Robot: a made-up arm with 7 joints. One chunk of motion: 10 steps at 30 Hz.
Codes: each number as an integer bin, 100 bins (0 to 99) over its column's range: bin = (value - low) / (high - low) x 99, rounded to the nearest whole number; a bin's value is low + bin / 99 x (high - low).
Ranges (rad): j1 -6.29..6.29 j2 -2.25..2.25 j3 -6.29..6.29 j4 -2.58..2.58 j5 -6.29..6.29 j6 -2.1..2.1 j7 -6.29..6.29
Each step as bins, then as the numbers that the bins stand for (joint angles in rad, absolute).
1 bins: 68 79 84 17 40 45 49
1 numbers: 2.3508 1.3409 4.3839 -1.6939 -1.2072 -0.1909 -0.0635
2 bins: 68 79 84 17 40 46 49
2 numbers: 2.3508 1.3409 4.3839 -1.6939 -1.2072 -0.1485 -0.0635
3 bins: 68 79 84 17 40 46 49
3 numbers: 2.3508 1.3409 4.3839 -1.6939 -1.2072 -0.1485 -0.0635
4 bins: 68 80 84 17 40 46 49
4 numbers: 2.3508 1.3864 4.3839 -1.6939 -1.2072 -0.1485 -0.0635
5 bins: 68 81 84 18 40 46 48
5 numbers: 2.3508 1.4318 4.3839 -1.6418 -1.2072 -0.1485 -0.1906
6 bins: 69 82 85 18 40 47 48
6 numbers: 2.4779 1.4773 4.5110 -1.6418 -1.2072 -0.1061 -0.1906
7 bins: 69 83 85 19 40 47 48
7 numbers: 2.4779 1.5227 4.5110 -1.5897 -1.2072 -0.1061 -0.1906
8 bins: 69 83 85 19 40 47 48
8 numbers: 2.4779 1.5227 4.5110 -1.5897 -1.2072 -0.1061 -0.1906
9 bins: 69 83 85 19 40 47 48
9 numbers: 2.4779 1.5227 4.5110 -1.5897 -1.2072 -0.1061 -0.1906
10 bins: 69 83 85 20 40 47 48
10 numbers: 2.4779 1.5227 4.5110 -1.5376 -1.2072 -0.1061 -0.1906
